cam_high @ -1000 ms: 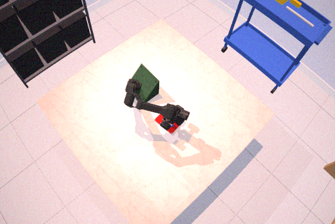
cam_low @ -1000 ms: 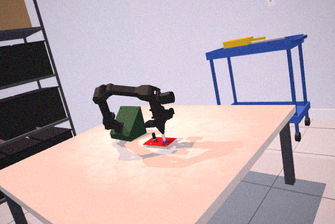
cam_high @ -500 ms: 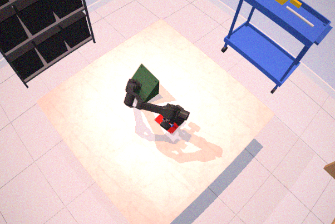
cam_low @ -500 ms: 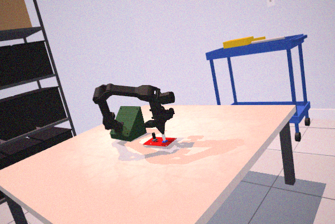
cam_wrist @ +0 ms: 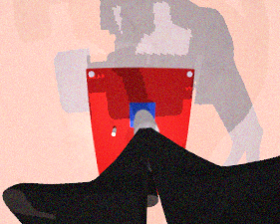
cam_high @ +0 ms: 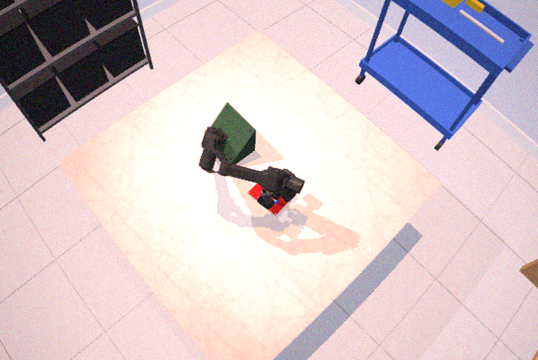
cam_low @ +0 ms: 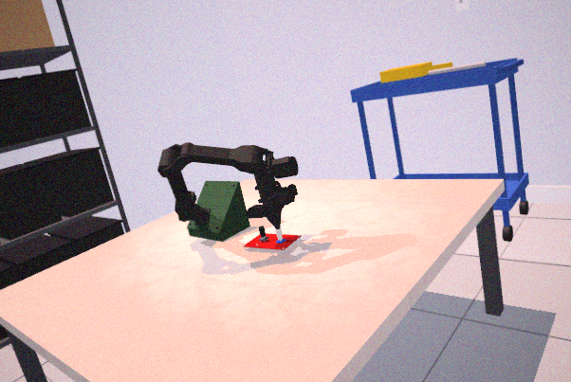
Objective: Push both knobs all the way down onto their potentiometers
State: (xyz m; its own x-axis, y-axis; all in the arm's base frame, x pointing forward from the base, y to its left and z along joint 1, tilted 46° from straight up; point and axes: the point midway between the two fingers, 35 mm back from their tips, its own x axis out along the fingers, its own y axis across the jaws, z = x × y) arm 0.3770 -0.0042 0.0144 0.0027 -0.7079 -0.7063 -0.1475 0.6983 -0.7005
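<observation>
The white knob lies 10 mm below my gripper tip. Also, from my gripper tip: black knob: 60 mm behind, 10 mm to the right, 10 mm below.
</observation>
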